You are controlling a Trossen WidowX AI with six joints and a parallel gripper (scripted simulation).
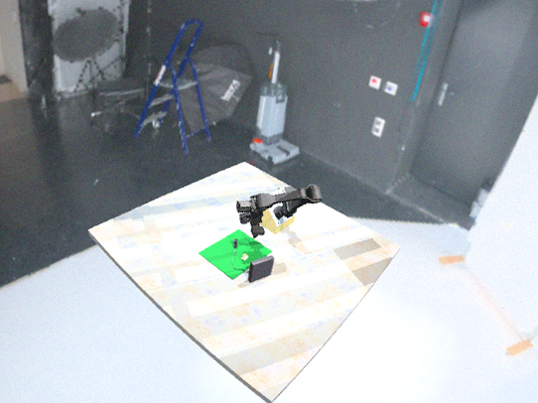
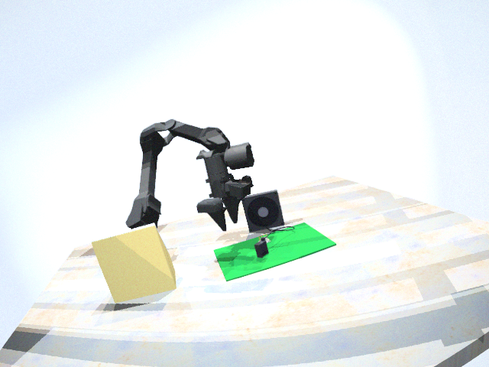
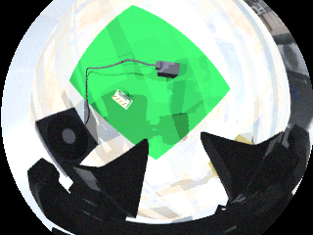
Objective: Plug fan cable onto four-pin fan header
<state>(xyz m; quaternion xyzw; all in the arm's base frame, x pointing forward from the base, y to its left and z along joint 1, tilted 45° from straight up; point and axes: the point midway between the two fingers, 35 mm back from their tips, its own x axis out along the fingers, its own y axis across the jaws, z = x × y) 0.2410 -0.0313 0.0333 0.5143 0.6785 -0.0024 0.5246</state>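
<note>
Now: gripper tip 7 cm above the dark fan plug, 6 cm to the left of it and 5 cm short of it. Also, from my gripper tip: black fan: 15 cm to the left, 15 cm ahead, 3 cm below; then green board: 10 cm below, 9 cm ahead, 3 cm to the right.
</note>
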